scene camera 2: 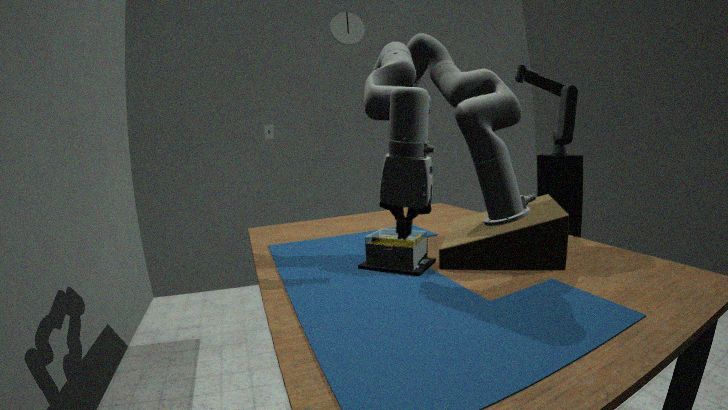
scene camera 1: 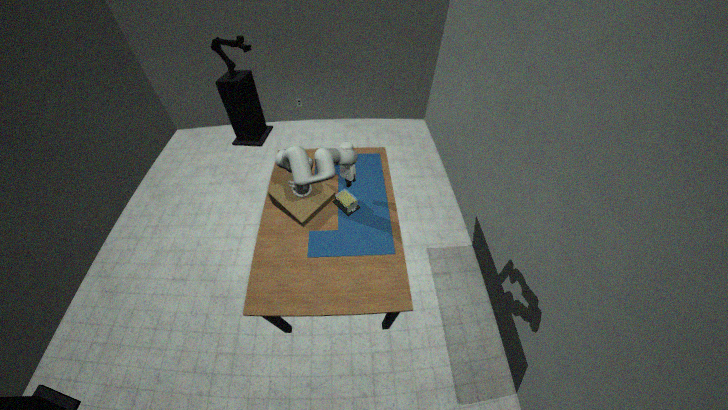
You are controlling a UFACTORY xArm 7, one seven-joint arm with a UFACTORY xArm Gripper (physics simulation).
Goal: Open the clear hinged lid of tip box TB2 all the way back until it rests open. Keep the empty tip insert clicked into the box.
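Seen in the pictures: gripper, between the fingertips: [scene camera 2: 403, 237] [scene camera 1: 349, 186]; arm's base, origin of its link: [scene camera 2: 507, 217] [scene camera 1: 301, 189].
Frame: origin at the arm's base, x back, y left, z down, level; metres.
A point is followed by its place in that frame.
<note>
Tip box TB2 [scene camera 1: 346, 200] @(y -0.049, x -0.298, z 0.011 m) [scene camera 2: 391, 257] @(y 0.013, x -0.315, z 0.054 m) stands upright on a dark base plate on the blue mat. Its clear lid [scene camera 2: 378, 235] @(y -0.026, x -0.333, z 0.010 m) looks closed, over the yellow insert [scene camera 2: 394, 242] @(y -0.023, x -0.297, z 0.031 m), which sits level in the box. My gripper [scene camera 1: 348, 183] @(y 0.060, x -0.299, z -0.002 m) [scene camera 2: 403, 235] @(y 0.060, x -0.299, z -0.002 m) is shut and empty and points down. In the scene camera 1 view its fingertips are by the box's far side. In the scene camera 2 view they overlap the upper part of the lid; whether they touch it I cannot tell.
The wedge-shaped wooden arm base [scene camera 1: 303, 208] @(y -0.132, x -0.041, z 0.027 m) [scene camera 2: 501, 252] @(y 0.112, x -0.087, z 0.048 m) stands close beside the box. The blue mat [scene camera 1: 356, 241] @(y -0.285, x -0.389, z 0.088 m) [scene camera 2: 366, 331] @(y 0.271, x -0.425, z 0.088 m) lies on the wooden table [scene camera 1: 326, 287] @(y -0.582, x -0.265, z 0.090 m) [scene camera 2: 277, 331] @(y 0.232, x -0.567, z 0.091 m). A second dark arm stands on a black pedestal [scene camera 1: 243, 104] [scene camera 2: 560, 183] away from the table.
</note>
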